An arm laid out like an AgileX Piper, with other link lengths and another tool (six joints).
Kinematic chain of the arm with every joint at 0, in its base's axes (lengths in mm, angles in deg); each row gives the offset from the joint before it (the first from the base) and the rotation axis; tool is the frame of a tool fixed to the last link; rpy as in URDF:
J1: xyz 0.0 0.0 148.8 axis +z
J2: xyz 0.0 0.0 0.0 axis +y
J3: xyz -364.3 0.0 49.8 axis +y
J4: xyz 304.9 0.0 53.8 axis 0.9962 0 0.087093
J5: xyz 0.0 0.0 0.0 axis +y
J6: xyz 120.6 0.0 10.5 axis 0.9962 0 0.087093
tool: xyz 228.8 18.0 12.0 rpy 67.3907 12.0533 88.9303
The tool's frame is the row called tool.
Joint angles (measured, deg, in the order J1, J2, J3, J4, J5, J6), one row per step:
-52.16 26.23 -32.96 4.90 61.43 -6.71
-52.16 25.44 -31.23 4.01 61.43 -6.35
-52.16 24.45 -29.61 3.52 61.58 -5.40
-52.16 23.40 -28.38 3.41 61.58 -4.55
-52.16 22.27 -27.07 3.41 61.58 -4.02
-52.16 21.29 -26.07 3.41 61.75 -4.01
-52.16 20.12 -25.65 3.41 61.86 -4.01
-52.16 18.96 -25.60 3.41 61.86 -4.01
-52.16 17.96 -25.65 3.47 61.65 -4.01
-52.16 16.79 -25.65 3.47 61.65 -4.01
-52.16 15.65 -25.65 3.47 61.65 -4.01
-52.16 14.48 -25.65 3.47 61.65 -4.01
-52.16 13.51 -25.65 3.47 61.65 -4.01
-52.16 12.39 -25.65 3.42 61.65 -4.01
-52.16 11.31 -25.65 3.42 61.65 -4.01
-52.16 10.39 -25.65 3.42 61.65 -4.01
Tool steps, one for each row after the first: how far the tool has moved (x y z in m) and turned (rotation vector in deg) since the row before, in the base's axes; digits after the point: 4 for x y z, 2 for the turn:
-0.0072 0.0016 -0.0132 0.37 1.10 -0.45
-0.0056 0.0032 -0.0116 0.73 0.42 -0.82
-0.0028 0.0028 -0.0072 0.44 -0.19 -0.68
-0.0025 0.0034 -0.0077 0.37 -0.13 -0.42
-0.0024 0.0032 -0.0063 0.15 0.11 0.00
-0.0009 0.0012 -0.0003 -0.51 -0.39 0.01
0.0002 -0.0002 0.0033 -0.88 -0.68 0.00
0.0011 -0.0010 0.0045 -0.96 -0.82 0.00
0.0002 -0.0002 0.0038 -0.92 -0.72 0.00
0.0001 -0.0001 0.0037 -0.90 -0.70 0.00
0.0001 -0.0001 0.0038 -0.92 -0.72 0.00
0.0000 0.0000 0.0032 -0.77 -0.60 0.00
-0.0002 -0.0001 0.0036 -0.91 -0.65 -0.02
-0.0001 0.0001 0.0035 -0.85 -0.66 0.00
-0.0001 0.0001 0.0030 -0.73 -0.56 0.00

